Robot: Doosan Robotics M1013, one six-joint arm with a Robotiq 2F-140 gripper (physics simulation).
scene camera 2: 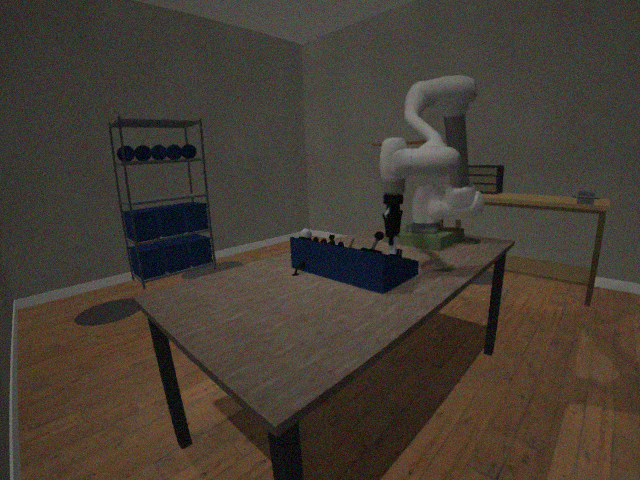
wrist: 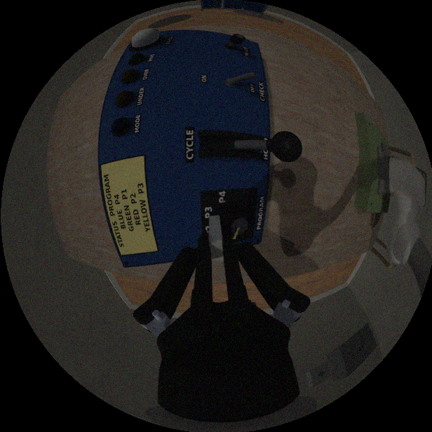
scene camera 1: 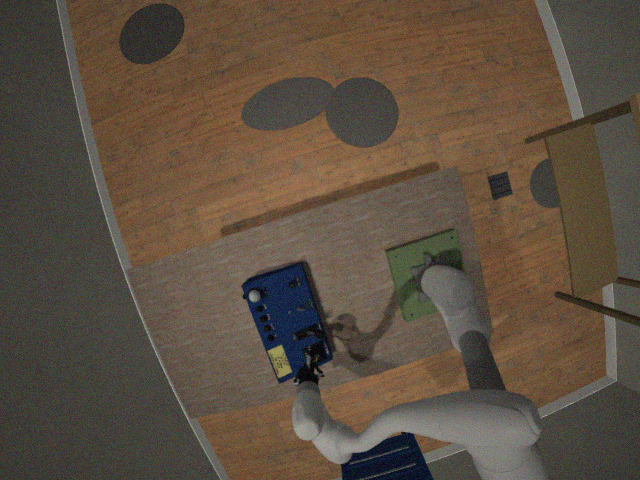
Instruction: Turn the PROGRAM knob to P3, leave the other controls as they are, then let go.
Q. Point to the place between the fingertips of the gripper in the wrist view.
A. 214, 224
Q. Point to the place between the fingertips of the gripper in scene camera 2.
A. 392, 253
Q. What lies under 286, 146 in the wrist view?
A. A cycle lever.
